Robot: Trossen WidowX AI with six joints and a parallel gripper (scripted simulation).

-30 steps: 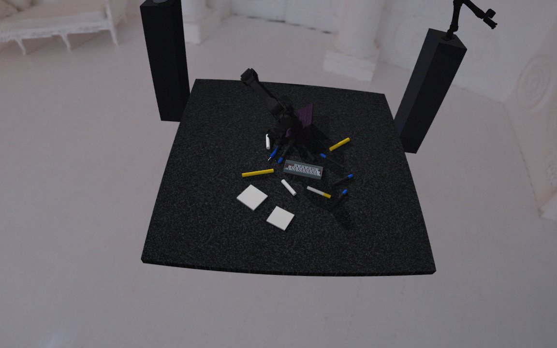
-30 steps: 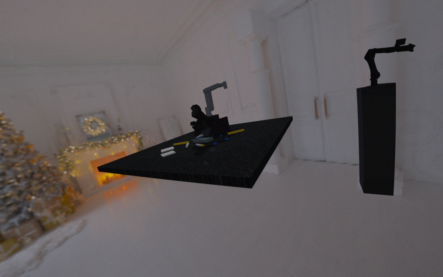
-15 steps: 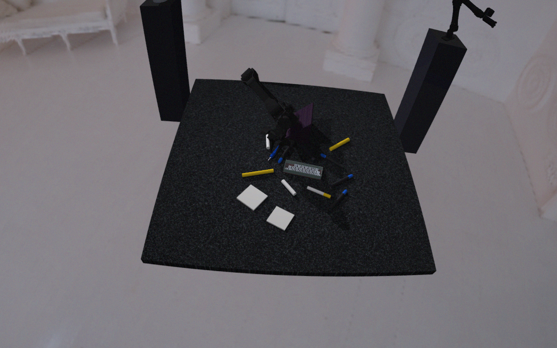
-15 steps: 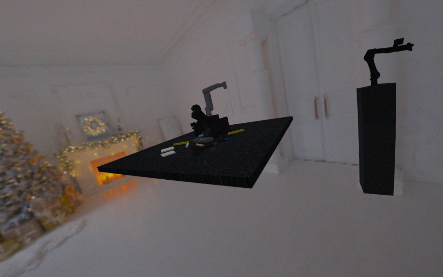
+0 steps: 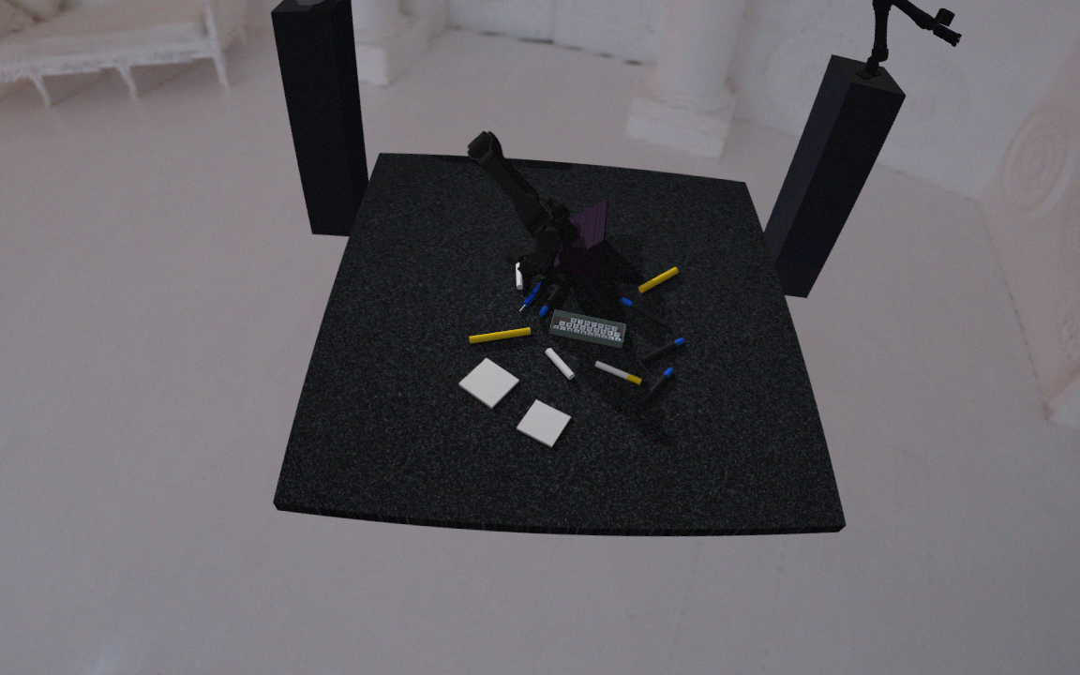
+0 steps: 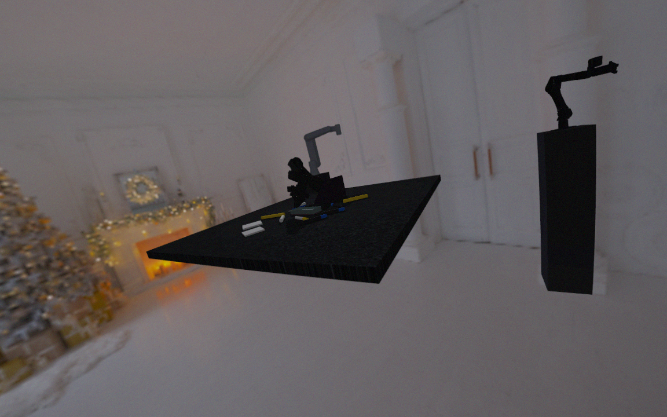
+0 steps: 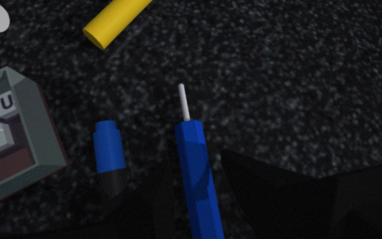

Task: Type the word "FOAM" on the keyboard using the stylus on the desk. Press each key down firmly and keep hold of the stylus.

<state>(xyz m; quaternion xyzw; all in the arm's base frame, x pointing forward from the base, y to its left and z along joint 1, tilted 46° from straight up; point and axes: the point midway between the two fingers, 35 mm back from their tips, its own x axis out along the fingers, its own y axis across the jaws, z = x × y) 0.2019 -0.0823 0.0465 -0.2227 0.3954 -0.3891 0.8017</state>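
Right now my gripper tip is 1 cm short of the stylus.
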